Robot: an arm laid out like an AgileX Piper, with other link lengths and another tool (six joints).
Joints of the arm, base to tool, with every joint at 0 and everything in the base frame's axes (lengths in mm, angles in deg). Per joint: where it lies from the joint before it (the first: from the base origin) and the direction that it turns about. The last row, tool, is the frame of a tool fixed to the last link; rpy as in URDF.
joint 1: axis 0 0 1 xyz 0.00 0.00 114.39
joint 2: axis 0 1 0 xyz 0.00 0.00 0.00
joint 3: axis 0 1 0 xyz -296.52 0.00 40.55
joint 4: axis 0.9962 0 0.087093 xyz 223.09 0.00 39.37
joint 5: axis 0 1 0 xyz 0.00 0.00 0.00
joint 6: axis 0.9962 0 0.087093 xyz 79.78 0.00 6.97
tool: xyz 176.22 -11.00 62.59 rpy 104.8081 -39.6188 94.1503
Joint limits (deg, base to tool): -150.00..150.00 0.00..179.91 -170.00..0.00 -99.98..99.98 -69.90..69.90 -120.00..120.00
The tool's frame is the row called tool.
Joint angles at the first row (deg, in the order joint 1, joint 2, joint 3, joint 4, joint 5, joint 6):
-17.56, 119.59, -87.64, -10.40, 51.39, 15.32
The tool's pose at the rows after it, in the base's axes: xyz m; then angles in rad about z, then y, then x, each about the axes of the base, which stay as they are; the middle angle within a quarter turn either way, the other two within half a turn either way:
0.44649 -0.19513 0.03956 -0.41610 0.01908 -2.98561
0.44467 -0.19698 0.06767 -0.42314 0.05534 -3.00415
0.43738 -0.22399 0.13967 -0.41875 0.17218 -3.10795
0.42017 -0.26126 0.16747 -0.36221 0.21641 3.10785
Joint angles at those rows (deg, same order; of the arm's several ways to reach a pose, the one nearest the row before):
-17.63, 117.56, -87.48, -9.05, 52.89, 14.38
-17.76, 114.01, -87.48, -9.31, 54.07, 14.07
-19.74, 106.07, -87.61, -12.93, 53.94, 14.02
-24.00, 103.41, -87.73, -14.86, 53.02, 13.51

